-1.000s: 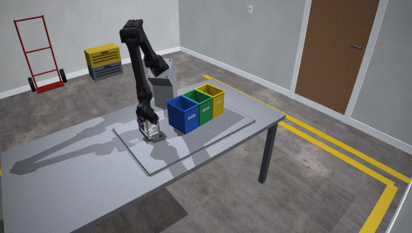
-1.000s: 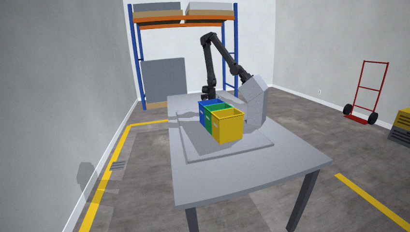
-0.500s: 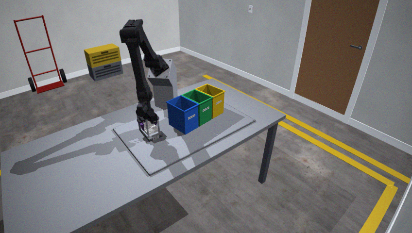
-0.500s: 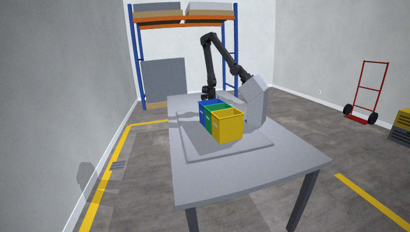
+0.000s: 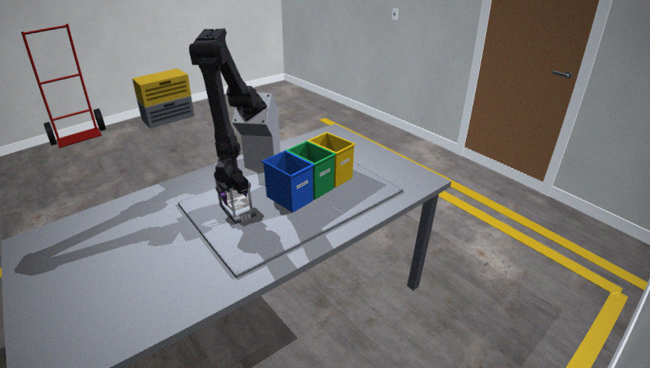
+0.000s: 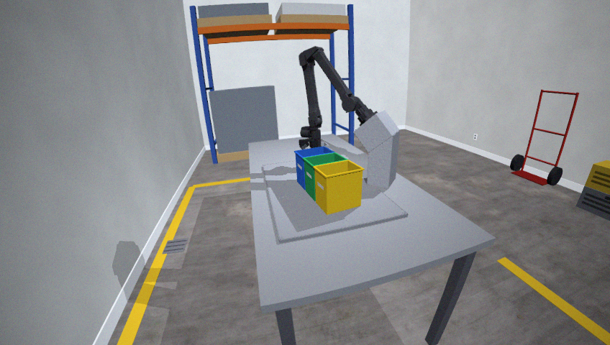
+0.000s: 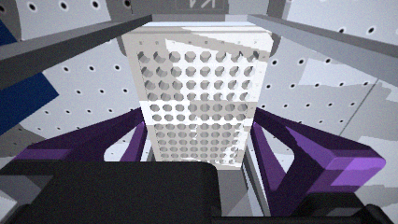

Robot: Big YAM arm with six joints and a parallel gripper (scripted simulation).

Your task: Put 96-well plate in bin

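The green bin is 8 cm ahead of my hand, 35 cm to the left of it and 4 cm above it. Also, from my hand: 96-well plate (right at my hand); yellow bin (7 cm ahead, 48 cm to the left, 4 cm above); blue bin (9 cm ahead, 22 cm to the left, 4 cm above).
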